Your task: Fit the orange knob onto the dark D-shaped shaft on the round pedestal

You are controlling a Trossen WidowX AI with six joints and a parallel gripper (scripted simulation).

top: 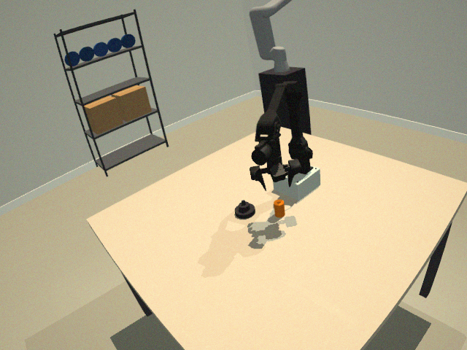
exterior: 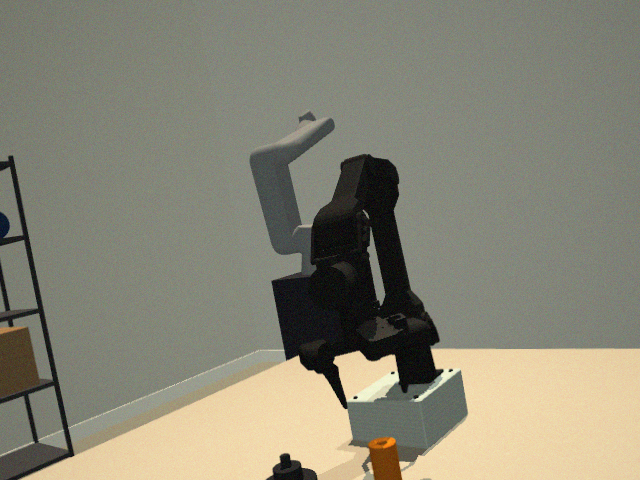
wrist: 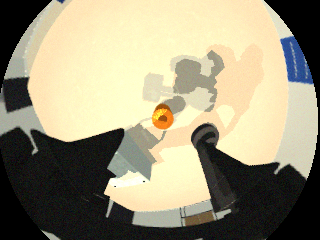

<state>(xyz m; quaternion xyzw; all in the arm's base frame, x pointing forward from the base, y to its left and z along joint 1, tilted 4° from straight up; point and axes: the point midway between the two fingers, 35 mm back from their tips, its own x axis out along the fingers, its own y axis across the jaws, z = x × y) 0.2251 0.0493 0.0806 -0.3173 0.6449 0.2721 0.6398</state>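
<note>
Now: gripper tip 90 mm above the orange knob. The rest, counted from my gripper tip: dark round pedestal 70 mm ahead, 130 mm to the right, 90 mm below.
</note>
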